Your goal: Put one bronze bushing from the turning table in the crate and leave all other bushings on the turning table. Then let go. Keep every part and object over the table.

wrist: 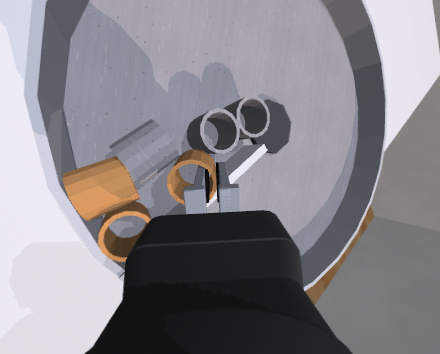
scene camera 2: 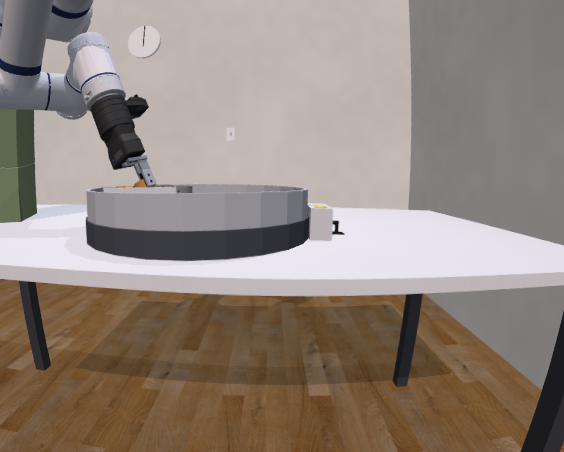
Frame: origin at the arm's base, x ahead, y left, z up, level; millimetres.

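Seen in the pictures: gripper, fingertip midpoint: [wrist: 212, 174] [scene camera 2: 150, 187].
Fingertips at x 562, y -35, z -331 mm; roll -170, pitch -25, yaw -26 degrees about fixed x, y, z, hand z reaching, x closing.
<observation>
Pixels of each thing's middle, then the offset from my fingertips to it. "pt": a spot on its surface instead.
- second bronze bushing, body centre: [wrist: 105, 186] dx -76, dy +34, dz -18 mm
- third bronze bushing, body centre: [wrist: 128, 227] dx -81, dy -4, dz -18 mm
- grey bushing, body centre: [wrist: 146, 152] dx -36, dy +42, dz -18 mm
- straight divider, surface spot: [wrist: 250, 161] pt dx +40, dy -10, dz +1 mm
- dark hub, body centre: [wrist: 269, 127] dx +105, dy +0, dz -32 mm
- small white box, body centre: [scene camera 2: 317, 220] dx +336, dy +32, dz -60 mm
My gripper [scene camera 2: 148, 184] [wrist: 212, 174] is shut on the wall of a bronze bushing [scene camera 2: 141, 184] [wrist: 192, 156], one finger inside its bore and the other outside. Part of this bushing shows above the rim of the turning table [scene camera 2: 200, 210] [wrist: 372, 100]. A second bronze bushing [wrist: 97, 187] lies on its side by the wall, and a third bronze bushing [wrist: 106, 237] stands below it in the wrist view. A grey bushing [wrist: 147, 150] lies on its side. Two dark grey bushings [wrist: 196, 131] [wrist: 253, 136] stand near the hub. The crate does not show in either view.
A straight divider [wrist: 250, 161] runs beside the held bushing towards the dark hub [wrist: 280, 127]. The turning table's raised wall surrounds the parts. A small white box [scene camera 2: 320, 225] with a yellow top stands at its right. A green block [scene camera 2: 17, 170] stands at far left.
</observation>
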